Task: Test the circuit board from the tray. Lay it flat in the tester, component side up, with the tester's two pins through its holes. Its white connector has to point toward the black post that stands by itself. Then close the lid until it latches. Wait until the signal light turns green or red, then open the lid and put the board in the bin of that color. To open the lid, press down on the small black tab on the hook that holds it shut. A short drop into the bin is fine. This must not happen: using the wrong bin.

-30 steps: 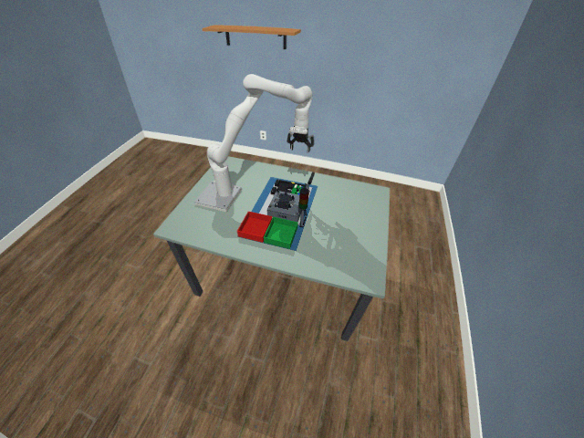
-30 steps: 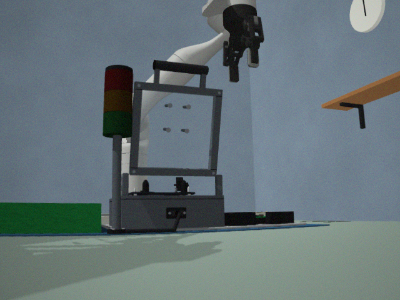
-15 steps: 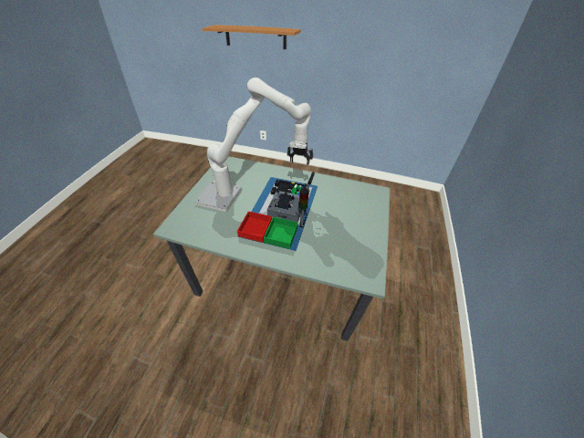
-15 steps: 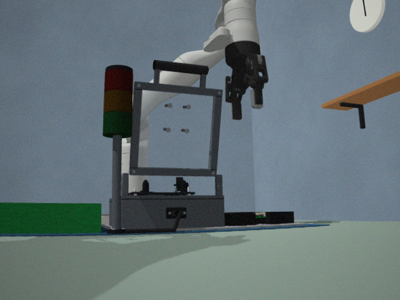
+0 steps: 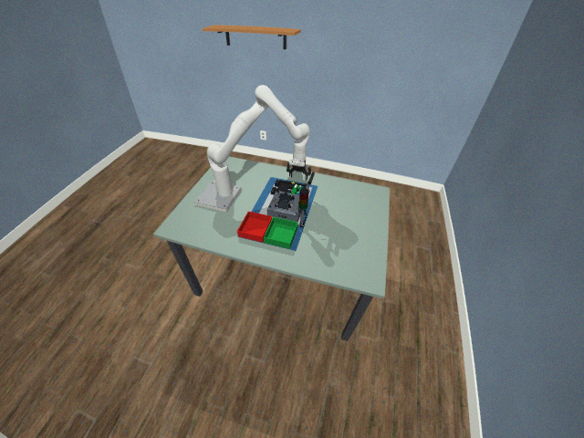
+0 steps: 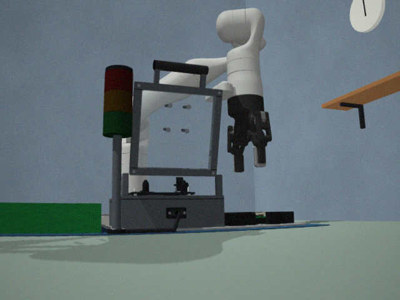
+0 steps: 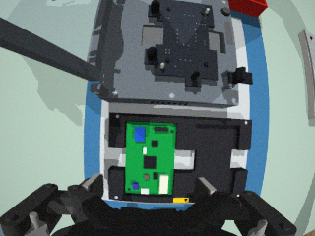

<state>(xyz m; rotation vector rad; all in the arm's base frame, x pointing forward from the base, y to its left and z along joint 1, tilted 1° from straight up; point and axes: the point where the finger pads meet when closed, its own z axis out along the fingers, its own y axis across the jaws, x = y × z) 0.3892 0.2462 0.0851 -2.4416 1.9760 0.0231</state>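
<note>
My gripper is now 100 mm above the green circuit board. Round my hand: red bin 70 mm behind, 400 mm to the right, 100 mm below; green bin 80 mm ahead, 370 mm to the right, 100 mm below; clear lid 120 mm ahead, 150 mm to the right, 70 mm above.
</note>
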